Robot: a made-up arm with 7 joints. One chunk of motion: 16 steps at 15 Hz.
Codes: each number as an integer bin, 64 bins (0 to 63) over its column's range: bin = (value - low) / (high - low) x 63, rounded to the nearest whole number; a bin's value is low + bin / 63 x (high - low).
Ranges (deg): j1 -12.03..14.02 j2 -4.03..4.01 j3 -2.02..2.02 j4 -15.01..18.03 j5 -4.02..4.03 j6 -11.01..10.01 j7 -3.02..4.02
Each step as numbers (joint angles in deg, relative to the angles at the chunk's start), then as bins.
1 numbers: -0.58 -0.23 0.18 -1.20 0.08 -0.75 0.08
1 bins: 28 30 34 26 32 31 28
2 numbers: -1.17 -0.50 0.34 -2.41 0.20 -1.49 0.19
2 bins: 26 28 37 24 33 29 29
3 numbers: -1.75 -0.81 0.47 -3.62 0.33 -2.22 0.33
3 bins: 25 25 39 22 34 26 30
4 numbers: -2.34 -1.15 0.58 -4.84 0.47 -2.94 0.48
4 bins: 23 23 41 19 35 24 31
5 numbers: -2.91 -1.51 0.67 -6.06 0.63 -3.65 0.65
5 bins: 22 20 42 17 36 22 33
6 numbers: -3.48 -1.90 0.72 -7.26 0.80 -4.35 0.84
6 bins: 21 17 43 15 38 20 35
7 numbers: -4.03 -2.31 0.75 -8.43 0.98 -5.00 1.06
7 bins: 19 13 43 13 39 18 37
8 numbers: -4.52 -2.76 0.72 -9.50 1.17 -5.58 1.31
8 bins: 18 10 43 11 41 16 39
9 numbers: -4.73 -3.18 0.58 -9.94 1.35 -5.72 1.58
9 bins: 18 7 41 10 42 16 41
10 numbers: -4.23 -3.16 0.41 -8.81 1.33 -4.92 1.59
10 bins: 19 7 38 12 42 18 41
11 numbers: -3.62 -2.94 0.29 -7.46 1.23 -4.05 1.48
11 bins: 20 9 36 14 41 21 40
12 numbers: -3.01 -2.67 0.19 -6.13 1.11 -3.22 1.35
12 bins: 22 11 34 17 40 23 39
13 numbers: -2.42 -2.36 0.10 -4.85 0.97 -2.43 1.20
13 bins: 23 13 33 19 39 26 38
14 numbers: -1.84 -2.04 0.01 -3.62 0.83 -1.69 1.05
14 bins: 25 16 32 22 38 28 36
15 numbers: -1.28 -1.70 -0.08 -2.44 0.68 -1.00 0.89
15 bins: 26 18 30 24 37 30 35
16 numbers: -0.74 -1.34 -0.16 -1.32 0.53 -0.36 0.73
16 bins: 27 21 29 26 36 32 34
